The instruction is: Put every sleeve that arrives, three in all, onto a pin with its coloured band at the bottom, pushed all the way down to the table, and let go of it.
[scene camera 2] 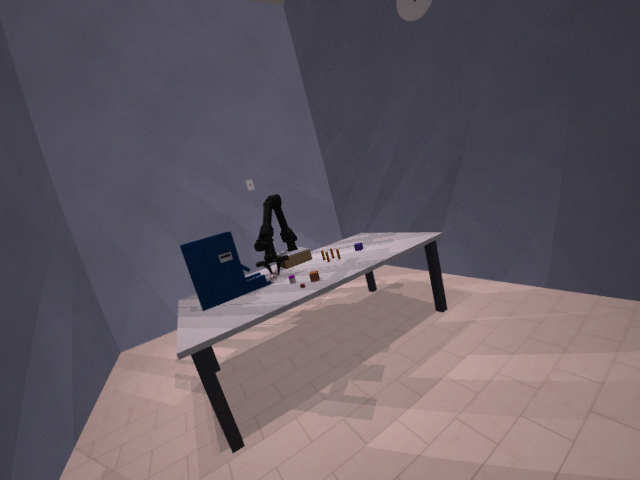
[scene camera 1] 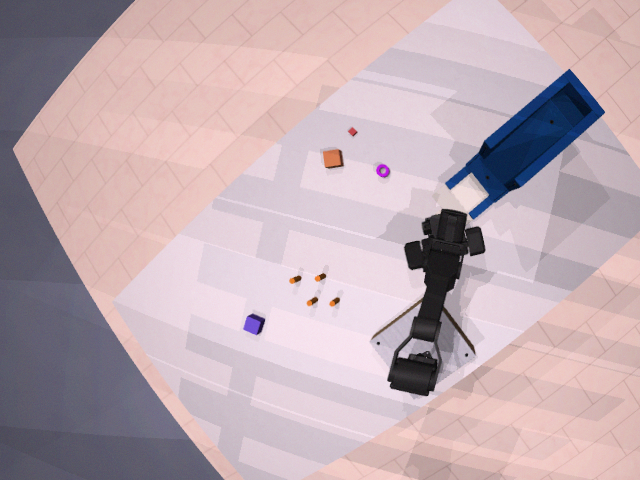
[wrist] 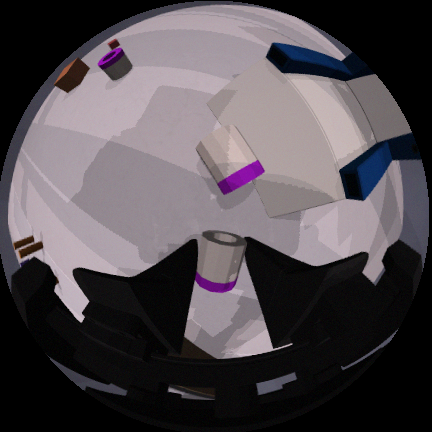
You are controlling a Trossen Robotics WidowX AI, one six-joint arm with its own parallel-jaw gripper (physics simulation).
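A grey sleeve (wrist: 220,260) stands upright between my fingertips, its purple band at the bottom. My gripper (wrist: 220,243) (scene camera 2: 275,271) is shut on it, a fingertip against each side; in scene camera 1 the arm hides the fingers. A second sleeve (wrist: 230,157) lies on its side just beyond, by the pale chute mat, its purple band toward the lower right. A third sleeve (scene camera 1: 382,170) (scene camera 2: 292,279) (wrist: 115,64) stands upright away from the gripper with its purple band on top. Several orange pins (scene camera 1: 312,301) (scene camera 2: 331,253) (wrist: 31,249) stand upright on the table, with no sleeve on them.
The blue chute (scene camera 1: 540,149) (scene camera 2: 214,271) (wrist: 310,62) stands beside the gripper, its pale mouth facing the sleeves. An orange block (scene camera 1: 332,158) (scene camera 2: 314,275) (wrist: 71,75) and a small red cube (scene camera 1: 352,131) (scene camera 2: 302,285) (wrist: 114,43) lie near the third sleeve. A purple block (scene camera 1: 253,324) (scene camera 2: 358,246) lies beyond the pins.
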